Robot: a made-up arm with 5 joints.
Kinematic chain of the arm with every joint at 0, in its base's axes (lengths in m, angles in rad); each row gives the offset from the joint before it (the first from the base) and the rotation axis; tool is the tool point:
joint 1: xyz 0 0 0.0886 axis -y
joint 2: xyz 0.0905 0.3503 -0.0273 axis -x
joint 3: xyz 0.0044 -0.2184 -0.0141 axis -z
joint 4: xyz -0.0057 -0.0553 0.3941 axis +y
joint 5: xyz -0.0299 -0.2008 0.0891 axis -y
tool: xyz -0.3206 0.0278 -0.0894
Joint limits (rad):
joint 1: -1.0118..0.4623
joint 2: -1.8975..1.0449
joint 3: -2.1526..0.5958
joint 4: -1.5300..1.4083
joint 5: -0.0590..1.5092
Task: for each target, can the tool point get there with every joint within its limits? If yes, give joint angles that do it. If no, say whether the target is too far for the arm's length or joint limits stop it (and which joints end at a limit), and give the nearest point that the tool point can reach.
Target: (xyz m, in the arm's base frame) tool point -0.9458 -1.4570 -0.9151
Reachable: no: too far | nearest point -0.3656 -0.3441 -0.3252 | short by 1.387 m
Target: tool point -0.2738 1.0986 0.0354
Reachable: no: joint limits stop it (at a limit: joint 1, joint 2, joint 3, joint 5) | nearest point -0.4646 0.7120 0.3573 | short by 0.538 m
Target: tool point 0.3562 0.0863 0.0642
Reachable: yes | joints -0.3214 -0.0296 -0.9489 -1.2328 0.7551
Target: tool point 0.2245 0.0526 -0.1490
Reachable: yes | joints -0.5941 -0.5390 -1.1345 -0.7944 0.9086
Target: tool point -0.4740 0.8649 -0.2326
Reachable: no: joint limits stop it (at a limit: joint 1, joint 2, joint 5) | nearest point -0.3703 0.4662 -0.2097 | short by 0.413 m
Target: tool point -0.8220 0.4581 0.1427
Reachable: no: joint limits stop it (at a limit: joint 1, joint 2, joint 5) | nearest point -0.5699 0.2810 -0.0006 | short by 0.340 m
